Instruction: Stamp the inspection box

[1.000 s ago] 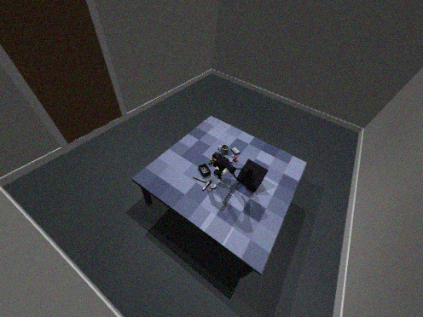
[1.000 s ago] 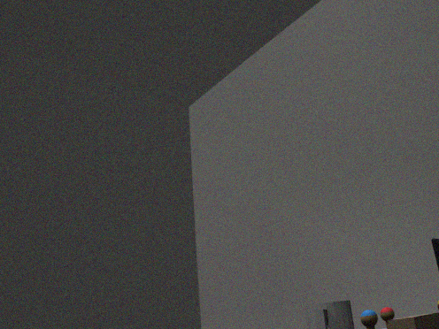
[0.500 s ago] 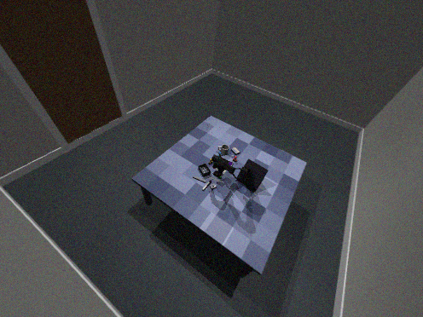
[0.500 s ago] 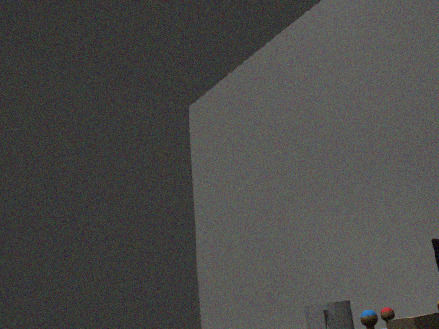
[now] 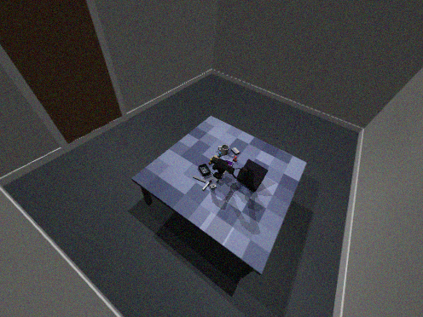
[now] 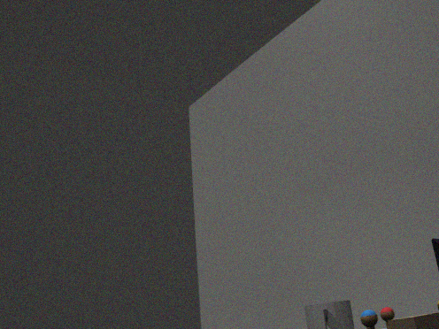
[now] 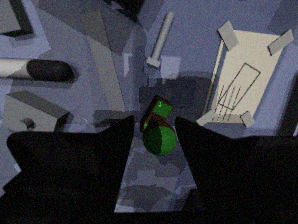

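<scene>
My gripper tip is right at the green-knobbed stamp. The rest, counted from my gripper tip: white cylinder: 4 cm ahead, 13 cm to the left, 1 cm below; then grey box: 1 cm behind, 13 cm to the left, 1 cm below; then card: 4 cm ahead, 10 cm to the right, 3 cm below.
</scene>
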